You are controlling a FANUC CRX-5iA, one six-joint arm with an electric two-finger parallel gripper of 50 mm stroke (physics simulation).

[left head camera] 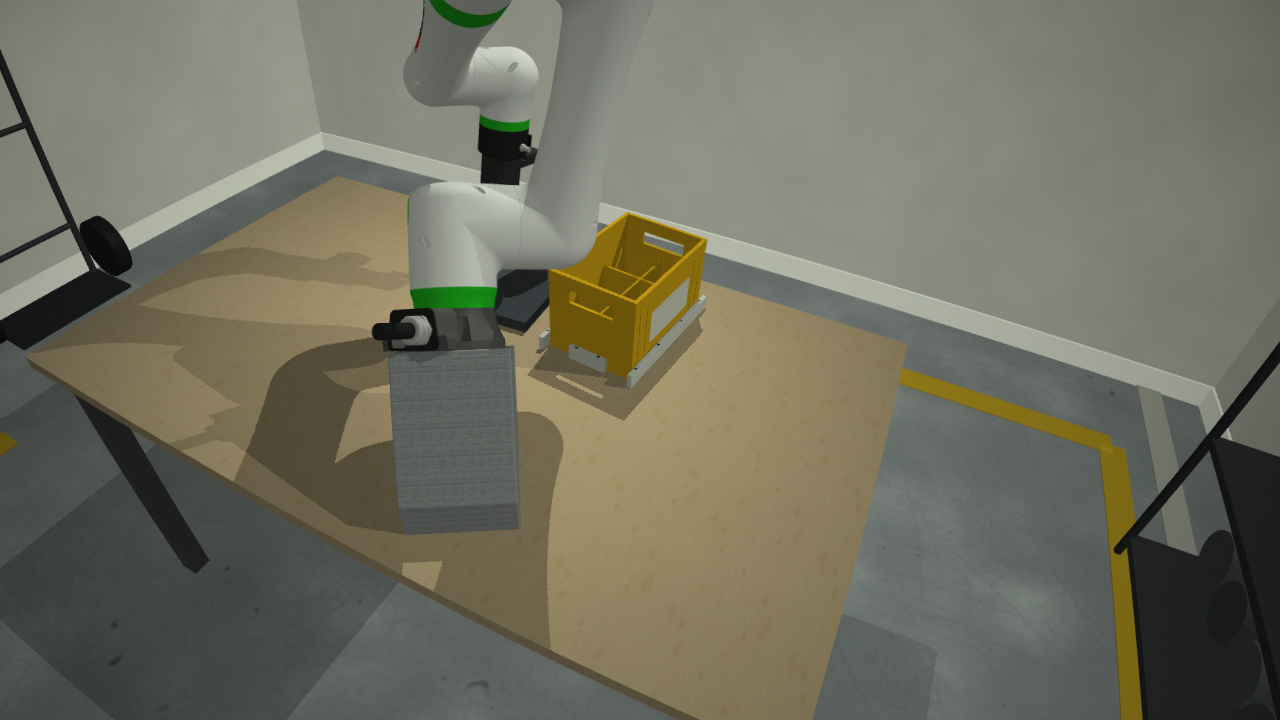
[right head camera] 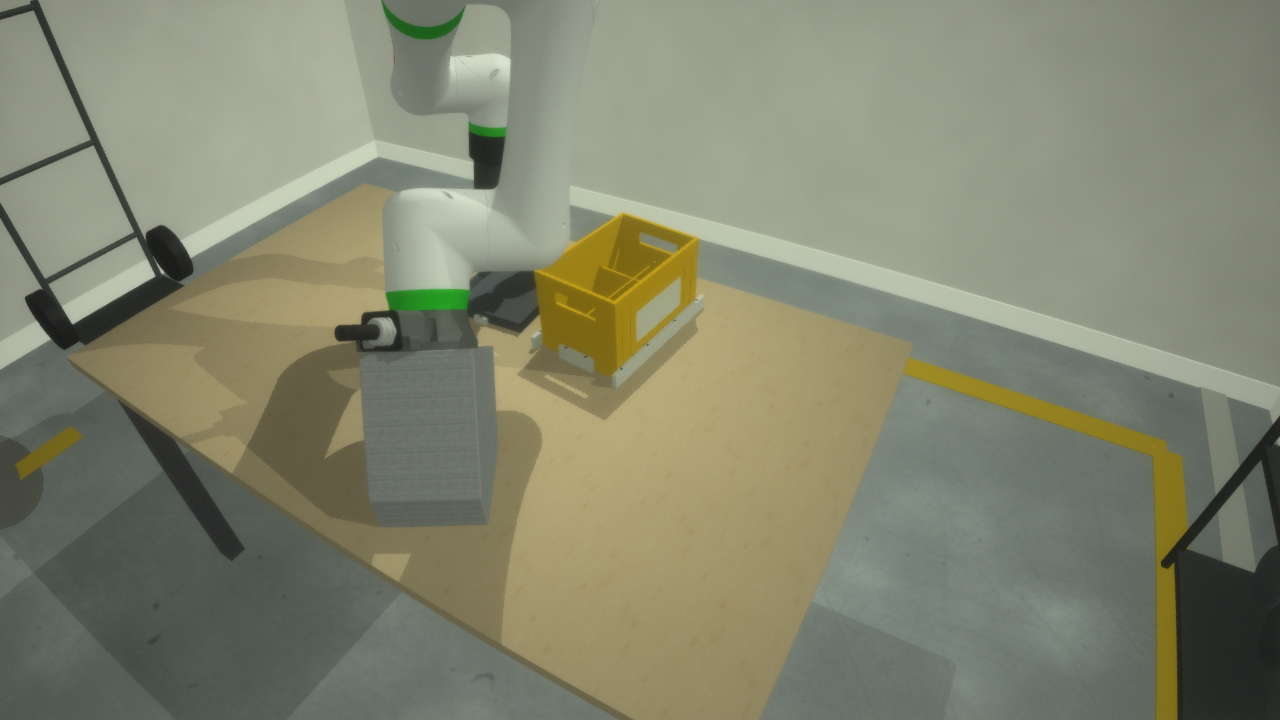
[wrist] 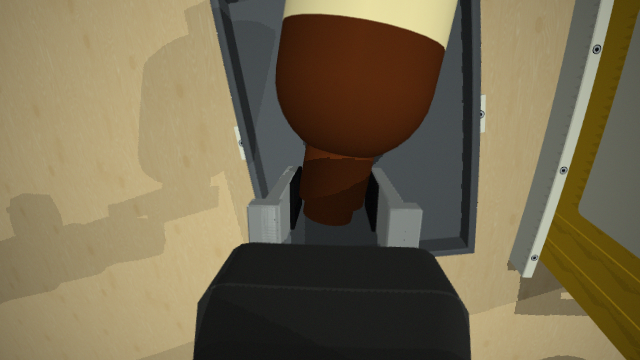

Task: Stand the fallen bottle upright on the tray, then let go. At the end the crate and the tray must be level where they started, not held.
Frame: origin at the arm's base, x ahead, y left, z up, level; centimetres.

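Seen in the pictures: gripper, fingertip midpoint: (wrist: 333, 186); arm's base at its link origin: (left head camera: 456, 349) (right head camera: 430, 349).
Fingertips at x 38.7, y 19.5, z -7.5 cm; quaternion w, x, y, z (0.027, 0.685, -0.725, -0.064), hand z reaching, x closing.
Observation:
Pixels of each thing's top centre, then the offset from my fingertips to it. Level surfaces: height alone.
- brown bottle at its top centre: (wrist: 360, 64) dx +6.3, dy -1.4, dz +4.1 cm
- dark grey tray at its top centre: (wrist: 357, 131) (left head camera: 513, 279) (right head camera: 514, 280) dx +1.1, dy -1.5, dz -8.6 cm
- yellow crate at its top centre: (left head camera: 631, 253) (right head camera: 619, 253) dx +1.8, dy -28.6, dz +6.4 cm
- wooden table at its surface level: dz -11.1 cm
The brown bottle (wrist: 360, 90) with a cream label is in the wrist view, its neck towards my gripper and its base cut off by the top edge. My gripper (wrist: 333, 186) is shut on its neck, one finger on each side. The dark grey tray (left head camera: 528, 308) (right head camera: 510, 301) (wrist: 435, 200) lies behind and below the bottle in the wrist view; I cannot tell whether the bottle touches it, nor its exact tilt. The yellow crate (left head camera: 590, 322) (right head camera: 577, 322) (wrist: 595, 260) stands level beside the tray. In both head views the arm hides the bottle and fingertips.
White rails (left head camera: 666, 344) (right head camera: 657, 344) (wrist: 564, 170) run along the crate's base. A grey block (left head camera: 454, 429) (right head camera: 425, 425) under the arm's base stands on the wooden table (left head camera: 716, 501) (right head camera: 680, 501). A black hand truck (left head camera: 69, 223) (right head camera: 93, 141) stands beyond the table at the left.

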